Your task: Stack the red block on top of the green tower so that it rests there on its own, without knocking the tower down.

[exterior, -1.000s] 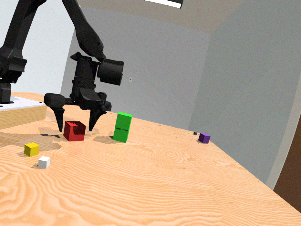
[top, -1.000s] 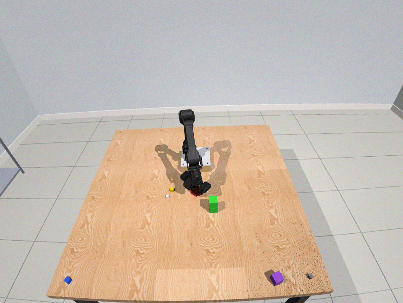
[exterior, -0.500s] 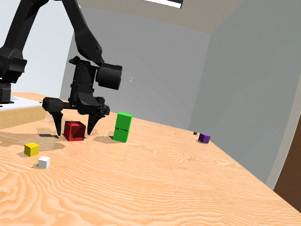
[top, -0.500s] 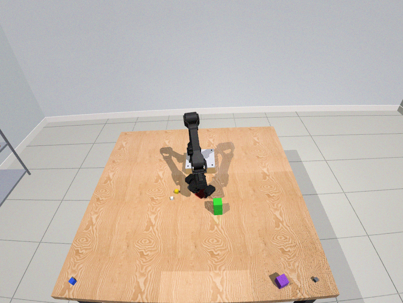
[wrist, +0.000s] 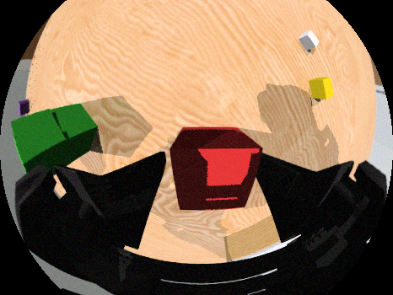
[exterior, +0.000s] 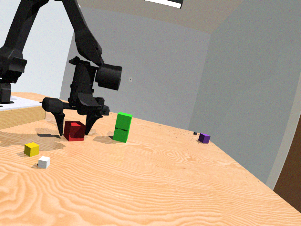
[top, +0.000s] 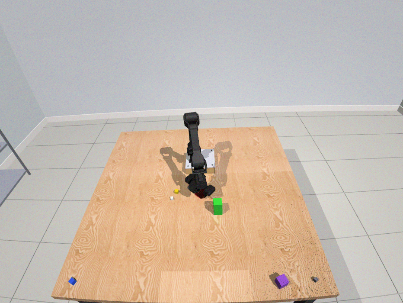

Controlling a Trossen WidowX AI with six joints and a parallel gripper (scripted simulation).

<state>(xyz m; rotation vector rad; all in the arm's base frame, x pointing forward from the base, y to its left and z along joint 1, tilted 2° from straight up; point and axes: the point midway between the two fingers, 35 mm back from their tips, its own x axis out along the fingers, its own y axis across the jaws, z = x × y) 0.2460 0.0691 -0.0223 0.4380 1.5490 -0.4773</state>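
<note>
The small yellow block lies 15 cm to the right of my gripper tip. From my gripper tip the other things lie so: purple block: 48 cm ahead, 42 cm to the left, 1 cm above; then red block: 1 cm above; then small white block: 17 cm to the right, 5 cm ahead.
</note>
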